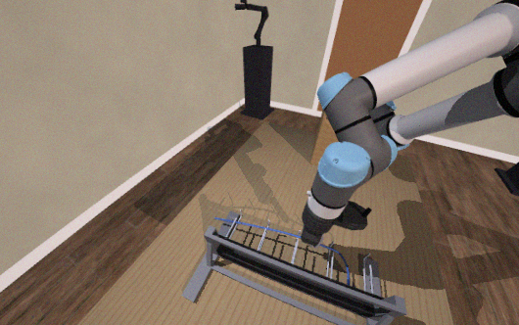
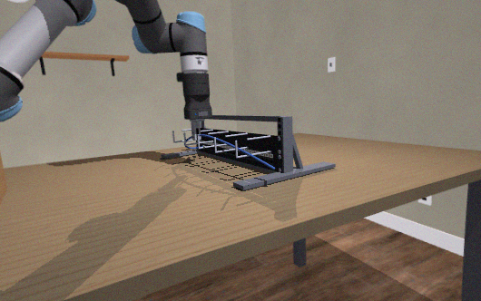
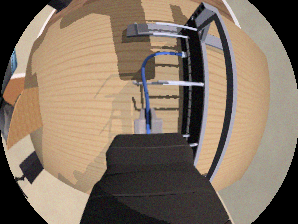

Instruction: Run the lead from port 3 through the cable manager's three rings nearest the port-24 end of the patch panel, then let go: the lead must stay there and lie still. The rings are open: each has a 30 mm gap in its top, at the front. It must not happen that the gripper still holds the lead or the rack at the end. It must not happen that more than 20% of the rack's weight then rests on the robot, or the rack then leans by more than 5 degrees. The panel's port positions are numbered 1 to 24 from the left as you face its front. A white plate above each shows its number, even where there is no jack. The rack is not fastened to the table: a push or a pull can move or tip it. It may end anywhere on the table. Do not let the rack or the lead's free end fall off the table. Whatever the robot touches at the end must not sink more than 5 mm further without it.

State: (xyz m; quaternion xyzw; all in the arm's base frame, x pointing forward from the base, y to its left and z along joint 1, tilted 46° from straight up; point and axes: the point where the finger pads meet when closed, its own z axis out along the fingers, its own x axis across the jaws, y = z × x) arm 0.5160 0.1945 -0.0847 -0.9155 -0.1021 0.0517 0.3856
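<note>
Now: hand 11 cm short of the grey rack, 3 cm to the left of it and 3 cm above it.
</note>
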